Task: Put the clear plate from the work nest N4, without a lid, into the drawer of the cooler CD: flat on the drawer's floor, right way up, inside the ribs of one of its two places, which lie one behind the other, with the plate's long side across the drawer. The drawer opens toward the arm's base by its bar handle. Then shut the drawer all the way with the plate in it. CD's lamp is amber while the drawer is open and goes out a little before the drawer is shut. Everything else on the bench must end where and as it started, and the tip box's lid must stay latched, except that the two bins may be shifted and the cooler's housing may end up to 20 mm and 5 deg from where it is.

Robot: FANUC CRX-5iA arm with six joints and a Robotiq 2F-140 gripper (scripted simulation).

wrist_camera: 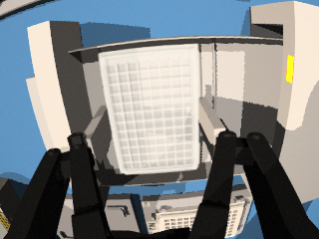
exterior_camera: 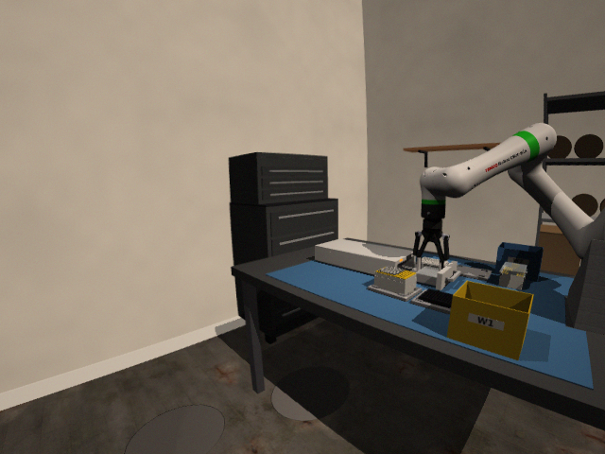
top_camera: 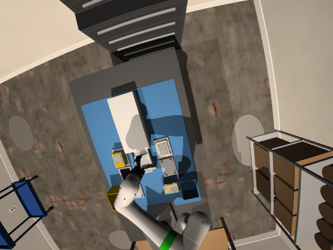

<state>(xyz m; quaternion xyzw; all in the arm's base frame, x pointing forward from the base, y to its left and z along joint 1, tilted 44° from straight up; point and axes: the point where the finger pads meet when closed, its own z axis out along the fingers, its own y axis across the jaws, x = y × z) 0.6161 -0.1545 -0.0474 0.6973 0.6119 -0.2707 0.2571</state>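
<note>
My hand is 30 mm short of the drawer and 20 mm above it. Round my hand: white well plate 30 mm ahead, 190 mm to the right, 30 mm below; then clear plate 20 mm below; then yellow tip box 70 mm ahead, 170 mm to the left, 10 mm above.
</note>
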